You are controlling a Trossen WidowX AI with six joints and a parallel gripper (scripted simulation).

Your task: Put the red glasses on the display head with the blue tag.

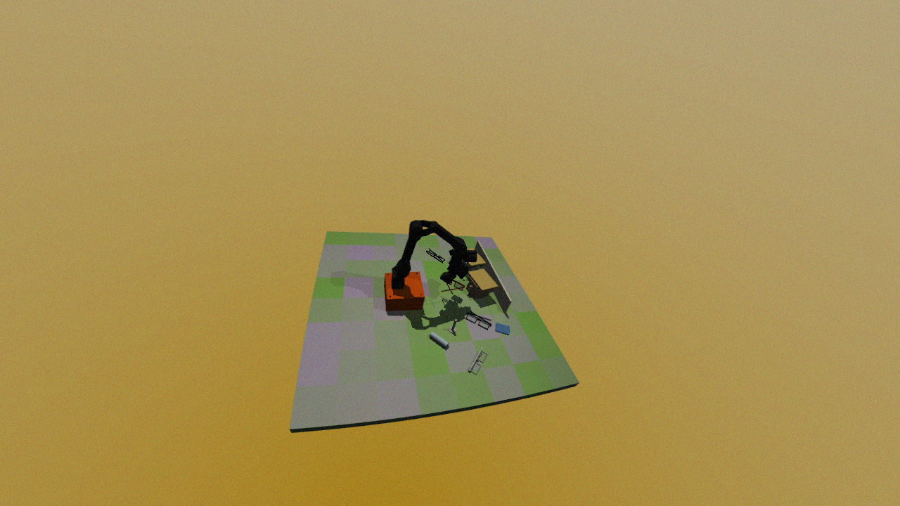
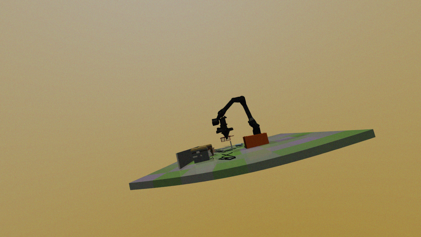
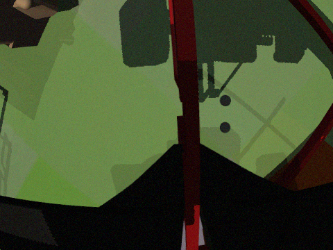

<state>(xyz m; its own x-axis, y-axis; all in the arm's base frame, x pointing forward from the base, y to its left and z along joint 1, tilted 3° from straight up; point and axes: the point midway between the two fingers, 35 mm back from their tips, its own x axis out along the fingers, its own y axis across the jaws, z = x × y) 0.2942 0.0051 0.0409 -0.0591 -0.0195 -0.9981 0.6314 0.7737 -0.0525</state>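
My gripper tip is now 24 cm to the left of the grey cylinder, 9 cm above it and 1 cm past it. Round my gripper tip: blue flat piece (28 cm ahead, 25 cm to the right, 12 cm below).
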